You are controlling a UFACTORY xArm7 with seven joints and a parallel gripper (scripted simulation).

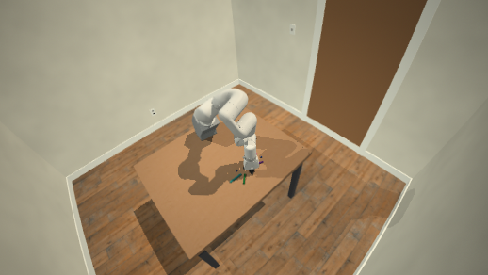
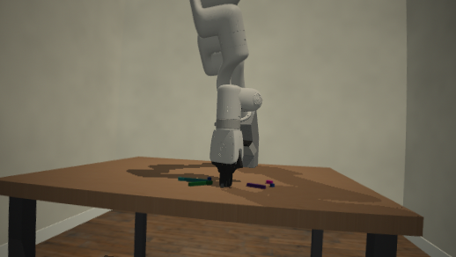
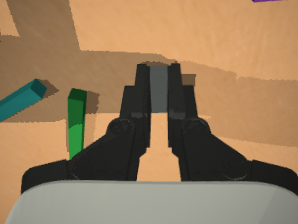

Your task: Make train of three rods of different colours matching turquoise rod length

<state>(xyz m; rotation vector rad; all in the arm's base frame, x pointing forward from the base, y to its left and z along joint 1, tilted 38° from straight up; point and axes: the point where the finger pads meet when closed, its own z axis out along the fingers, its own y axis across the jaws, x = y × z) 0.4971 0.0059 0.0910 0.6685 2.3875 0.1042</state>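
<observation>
Now: the small grey rod 2 cm below my hand. Also, from my hand: green rod 8 cm to the right, 2 cm below; purple rod 1 cm behind, 9 cm to the left, 2 cm below; turquoise rod 5 cm behind, 11 cm to the right, 2 cm below.
</observation>
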